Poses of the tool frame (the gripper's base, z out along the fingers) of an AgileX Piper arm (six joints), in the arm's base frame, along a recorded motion.
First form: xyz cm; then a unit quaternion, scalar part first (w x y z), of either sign.
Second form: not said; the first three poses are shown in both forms.
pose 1, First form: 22.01, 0.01, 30.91, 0.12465, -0.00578, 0.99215, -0.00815
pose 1, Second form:
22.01, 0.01, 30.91
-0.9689, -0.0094, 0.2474
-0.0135, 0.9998, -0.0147
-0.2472, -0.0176, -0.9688

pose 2, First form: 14.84, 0.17, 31.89, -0.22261, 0.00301, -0.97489, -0.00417
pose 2, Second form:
14.84, 0.17, 31.89
-0.9009, -0.0077, 0.4340
-0.0040, 0.9999, 0.0095
-0.4341, 0.0068, -0.9009

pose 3, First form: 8.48, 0.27, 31.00, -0.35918, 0.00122, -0.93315, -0.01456
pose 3, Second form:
8.48, 0.27, 31.00
-0.7420, -0.0127, 0.6703
0.0082, 0.9996, 0.0280
-0.6704, 0.0263, -0.7416

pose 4, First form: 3.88, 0.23, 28.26, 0.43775, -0.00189, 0.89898, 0.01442
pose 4, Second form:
3.88, 0.23, 28.26
-0.6167, -0.0160, 0.7870
0.0092, 0.9996, 0.0276
-0.7871, 0.0243, -0.6163

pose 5, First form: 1.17, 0.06, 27.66, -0.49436, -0.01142, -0.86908, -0.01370
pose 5, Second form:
1.17, 0.06, 27.66
-0.5110, 0.0063, 0.8596
0.0334, 0.9994, 0.0125
-0.8590, 0.0351, -0.5108

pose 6, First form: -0.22, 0.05, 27.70, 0.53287, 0.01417, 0.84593, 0.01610
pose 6, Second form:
-0.22, 0.05, 27.70
-0.4317, 0.0068, 0.9020
0.0411, 0.9991, 0.0121
-0.9011, 0.0423, -0.4316

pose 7, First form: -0.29, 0.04, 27.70, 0.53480, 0.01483, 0.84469, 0.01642
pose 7, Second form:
-0.29, 0.04, 27.70
-0.4275, 0.0075, 0.9040
0.0426, 0.9990, 0.0119
-0.9030, 0.0436, -0.4274

